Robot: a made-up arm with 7 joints. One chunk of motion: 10 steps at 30 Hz.
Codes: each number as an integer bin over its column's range. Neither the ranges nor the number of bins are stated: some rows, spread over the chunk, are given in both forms.
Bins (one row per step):
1: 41 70 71 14 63 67
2: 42 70 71 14 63 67
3: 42 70 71 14 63 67
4: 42 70 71 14 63 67
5: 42 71 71 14 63 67
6: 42 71 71 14 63 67
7: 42 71 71 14 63 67
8: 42 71 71 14 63 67
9: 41 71 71 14 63 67
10: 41 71 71 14 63 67
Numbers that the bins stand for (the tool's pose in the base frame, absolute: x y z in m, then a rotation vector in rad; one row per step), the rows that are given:
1: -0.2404 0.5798 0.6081 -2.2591 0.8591 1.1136
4: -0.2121 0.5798 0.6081 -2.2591 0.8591 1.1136
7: -0.2121 0.6081 0.6081 -2.2591 0.8591 1.1136
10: -0.2404 0.6081 0.6081 -2.2591 0.8591 1.1136
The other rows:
2: -0.2121 0.5798 0.6081 -2.2591 0.8591 1.1136
3: -0.2121 0.5798 0.6081 -2.2591 0.8591 1.1136
5: -0.2121 0.6081 0.6081 -2.2591 0.8591 1.1136
6: -0.2121 0.6081 0.6081 -2.2591 0.8591 1.1136
8: -0.2121 0.6081 0.6081 -2.2591 0.8591 1.1136
9: -0.2404 0.6081 0.6081 -2.2591 0.8591 1.1136

